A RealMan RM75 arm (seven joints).
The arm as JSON. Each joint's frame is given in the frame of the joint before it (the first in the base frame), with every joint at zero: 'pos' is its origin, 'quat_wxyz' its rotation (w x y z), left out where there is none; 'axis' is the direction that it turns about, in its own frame. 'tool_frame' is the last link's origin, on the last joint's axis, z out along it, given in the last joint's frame.
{
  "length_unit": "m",
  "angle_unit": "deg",
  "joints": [
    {
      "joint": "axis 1",
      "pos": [
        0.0,
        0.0,
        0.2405
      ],
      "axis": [
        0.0,
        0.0,
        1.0
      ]
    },
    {
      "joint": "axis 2",
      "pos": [
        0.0,
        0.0,
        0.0
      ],
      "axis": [
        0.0,
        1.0,
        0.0
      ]
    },
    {
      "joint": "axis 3",
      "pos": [
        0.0,
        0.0,
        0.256
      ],
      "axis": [
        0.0,
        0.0,
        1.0
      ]
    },
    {
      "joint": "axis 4",
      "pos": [
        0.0,
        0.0,
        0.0
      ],
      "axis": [
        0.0,
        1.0,
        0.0
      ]
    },
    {
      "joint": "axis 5",
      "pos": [
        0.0,
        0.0,
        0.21
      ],
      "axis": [
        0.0,
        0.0,
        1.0
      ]
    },
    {
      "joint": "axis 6",
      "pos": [
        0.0,
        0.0,
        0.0
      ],
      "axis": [
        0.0,
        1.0,
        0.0
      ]
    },
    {
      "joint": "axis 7",
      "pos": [
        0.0,
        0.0,
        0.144
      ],
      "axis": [
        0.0,
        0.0,
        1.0
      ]
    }
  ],
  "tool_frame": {
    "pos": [
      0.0,
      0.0,
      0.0
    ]
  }
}
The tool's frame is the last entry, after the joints.
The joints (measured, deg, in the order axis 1, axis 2, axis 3, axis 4, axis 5, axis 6, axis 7), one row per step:
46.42, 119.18, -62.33, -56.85, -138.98, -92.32, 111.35
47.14, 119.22, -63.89, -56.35, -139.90, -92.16, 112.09
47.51, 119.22, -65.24, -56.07, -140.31, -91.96, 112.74
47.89, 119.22, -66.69, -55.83, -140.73, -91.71, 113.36
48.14, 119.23, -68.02, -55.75, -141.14, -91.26, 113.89
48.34, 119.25, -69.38, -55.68, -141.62, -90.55, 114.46
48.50, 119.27, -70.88, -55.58, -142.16, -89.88, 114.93
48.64, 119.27, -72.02, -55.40, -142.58, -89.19, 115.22
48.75, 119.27, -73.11, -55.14, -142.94, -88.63, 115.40
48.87, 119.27, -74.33, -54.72, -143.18, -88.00, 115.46
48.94, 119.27, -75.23, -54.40, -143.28, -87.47, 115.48
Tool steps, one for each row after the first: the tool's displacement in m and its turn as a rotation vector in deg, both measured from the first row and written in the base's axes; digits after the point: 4 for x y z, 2 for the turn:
-0.0018, -0.0003, -0.0044, -0.90, -1.84, 0.34
-0.0029, -0.0008, -0.0076, -1.50, -3.09, 0.54
-0.0041, -0.0013, -0.0109, -2.06, -4.42, 0.88
-0.0049, -0.0013, -0.0136, -2.26, -5.63, 1.30
-0.0054, -0.0009, -0.0164, -2.20, -6.88, 1.73
-0.0054, -0.0008, -0.0194, -2.26, -8.29, 2.28
-0.0052, -0.0004, -0.0218, -2.20, -9.35, 2.77
-0.0045, -0.0005, -0.0242, -2.31, -10.35, 3.22
-0.0037, -0.0009, -0.0273, -2.56, -11.33, 3.77
-0.0030, -0.0012, -0.0296, -2.71, -11.97, 4.19

